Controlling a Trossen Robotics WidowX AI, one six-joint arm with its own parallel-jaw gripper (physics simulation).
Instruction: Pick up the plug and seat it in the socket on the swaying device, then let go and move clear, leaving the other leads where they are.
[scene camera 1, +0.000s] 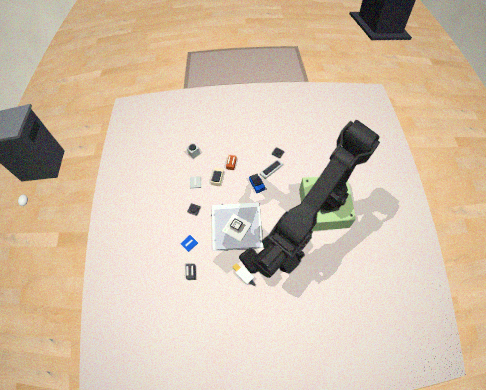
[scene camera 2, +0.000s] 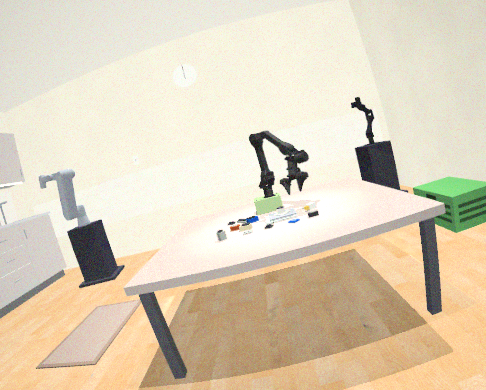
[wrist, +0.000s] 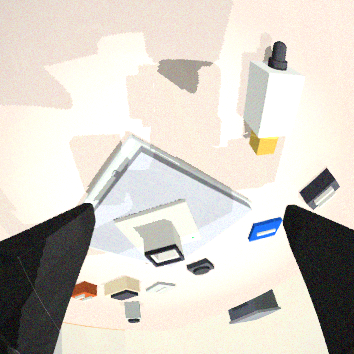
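The plug (scene camera 1: 244, 275) (wrist: 273, 100) is a white block with a yellow tip and a black stub at its other end. It lies on the table beside the swaying device. The device has a pale plate and a raised, dark-rimmed socket (scene camera 1: 236, 224) (wrist: 165, 254), and stands in a shallow clear-grey tray (scene camera 1: 213, 227) (wrist: 195, 176). My gripper (scene camera 2: 294, 191) (wrist: 192, 214) is open and empty, above the table. In the wrist view the plug is beyond the fingertips, at the upper right. In the first scene view the gripper is close beside the plug and its fingertips are hard to make out.
A blue piece (scene camera 1: 189, 243) (wrist: 265, 229), a dark block (scene camera 1: 190, 271) (wrist: 320, 188), a dark square (scene camera 1: 194, 209) (wrist: 200, 266), an orange block (scene camera 1: 231, 162) (wrist: 84, 290), a beige block (scene camera 1: 216, 177) and a blue block (scene camera 1: 257, 183) lie around the tray. The green base (scene camera 1: 334, 220) (scene camera 2: 268, 204) carries the arm.
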